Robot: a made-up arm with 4 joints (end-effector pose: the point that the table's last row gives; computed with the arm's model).
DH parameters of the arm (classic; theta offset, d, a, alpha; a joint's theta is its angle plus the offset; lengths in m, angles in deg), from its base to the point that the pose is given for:
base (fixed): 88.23 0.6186 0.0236 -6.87
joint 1: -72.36 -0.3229 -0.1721 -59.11
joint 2: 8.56 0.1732 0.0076 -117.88
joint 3: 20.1 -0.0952 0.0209 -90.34
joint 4: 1.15 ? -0.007 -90
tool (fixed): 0 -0.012 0 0
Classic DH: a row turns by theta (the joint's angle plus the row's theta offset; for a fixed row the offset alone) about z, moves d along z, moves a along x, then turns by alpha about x.
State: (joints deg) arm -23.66 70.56 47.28 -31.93
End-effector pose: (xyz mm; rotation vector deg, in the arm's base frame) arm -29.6 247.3 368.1 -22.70 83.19 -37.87
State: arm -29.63 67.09 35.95 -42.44
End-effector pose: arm -7.6 257.3 382.9 -10.30 95.13 -33.95
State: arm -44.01 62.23 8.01 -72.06
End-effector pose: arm 46.5 267.4 418.2 13.70 124.40 -13.07
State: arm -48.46 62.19 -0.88 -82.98
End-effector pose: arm 63.6 266.7 427.7 18.18 134.43 -2.71
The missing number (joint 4, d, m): -0.0503
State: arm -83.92 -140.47 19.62 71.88
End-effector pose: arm 107.6 340.2 426.4 63.75 68.56 53.00
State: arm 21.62 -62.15 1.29 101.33
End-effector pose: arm -235.0 40.9 465.1 10.95 -145.59 -33.88
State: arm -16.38 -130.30 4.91 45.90
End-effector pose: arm -220.0 225.6 403.7 -3.42 -149.52 -99.38
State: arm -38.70 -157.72 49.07 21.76
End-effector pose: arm -134.0 305.4 359.2 -38.92 104.59 83.66
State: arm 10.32 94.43 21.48 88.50
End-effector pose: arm -175.7 182.7 320.7 -9.64 -13.71 56.04
